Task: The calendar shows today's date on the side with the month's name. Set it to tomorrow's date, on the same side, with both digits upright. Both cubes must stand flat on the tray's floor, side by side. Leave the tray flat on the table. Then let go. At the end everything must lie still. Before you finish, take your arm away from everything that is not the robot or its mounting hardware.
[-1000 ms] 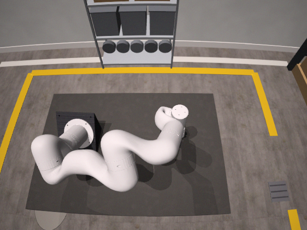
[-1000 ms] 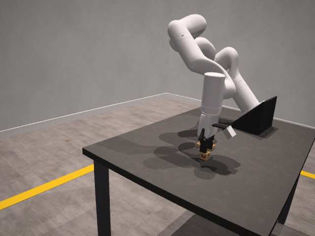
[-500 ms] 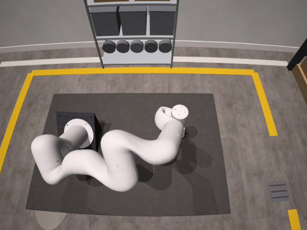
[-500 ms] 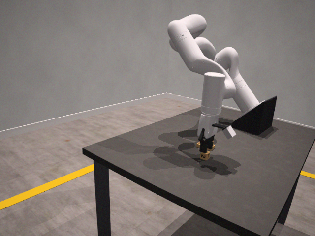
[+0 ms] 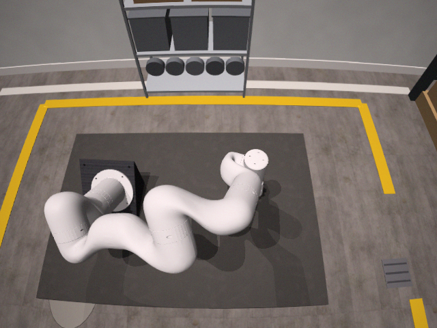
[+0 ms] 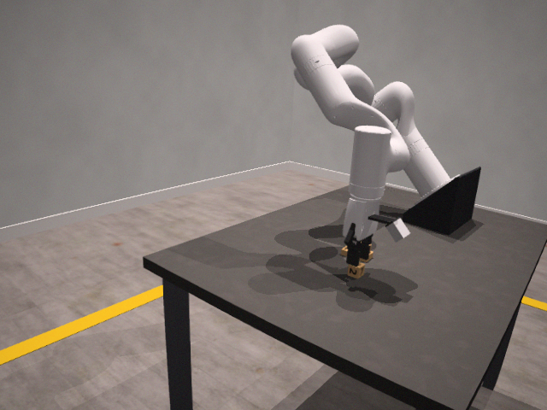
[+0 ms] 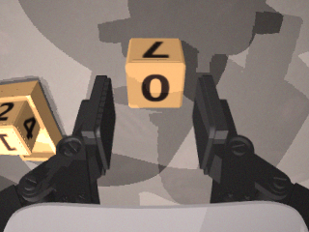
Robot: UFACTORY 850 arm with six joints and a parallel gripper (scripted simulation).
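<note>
The calendar cube lies 40 mm below my hand. Also, from my hand: wooden tray: 110 mm behind, 50 mm to the right, 50 mm below.
</note>
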